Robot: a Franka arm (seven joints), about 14 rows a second.
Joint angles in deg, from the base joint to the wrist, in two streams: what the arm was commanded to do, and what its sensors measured. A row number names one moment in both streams.
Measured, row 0:
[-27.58, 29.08, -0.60, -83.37, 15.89, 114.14, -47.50]
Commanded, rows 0 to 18:
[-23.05, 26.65, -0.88, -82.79, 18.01, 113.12, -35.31]
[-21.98, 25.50, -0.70, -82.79, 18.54, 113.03, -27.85]
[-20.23, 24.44, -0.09, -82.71, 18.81, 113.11, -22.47]
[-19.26, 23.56, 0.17, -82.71, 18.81, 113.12, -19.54]
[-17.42, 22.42, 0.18, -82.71, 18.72, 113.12, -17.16]
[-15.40, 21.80, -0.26, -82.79, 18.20, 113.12, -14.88]
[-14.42, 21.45, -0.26, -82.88, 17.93, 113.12, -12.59]
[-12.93, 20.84, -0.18, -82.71, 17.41, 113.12, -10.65]
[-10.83, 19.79, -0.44, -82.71, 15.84, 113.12, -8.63]
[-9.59, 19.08, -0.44, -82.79, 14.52, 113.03, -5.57]
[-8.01, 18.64, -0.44, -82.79, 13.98, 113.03, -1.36]
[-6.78, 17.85, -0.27, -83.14, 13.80, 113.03, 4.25]
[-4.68, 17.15, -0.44, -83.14, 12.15, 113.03, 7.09]
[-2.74, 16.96, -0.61, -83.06, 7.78, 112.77, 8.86]
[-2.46, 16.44, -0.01, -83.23, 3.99, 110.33, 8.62]
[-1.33, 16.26, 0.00, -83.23, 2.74, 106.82, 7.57]
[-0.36, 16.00, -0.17, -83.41, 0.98, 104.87, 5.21]
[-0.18, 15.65, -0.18, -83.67, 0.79, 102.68, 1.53]
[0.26, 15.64, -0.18, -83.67, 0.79, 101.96, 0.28]
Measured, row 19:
[-0.55, 17.42, 0.47, -82.30, 1.93, 103.96, 3.55]
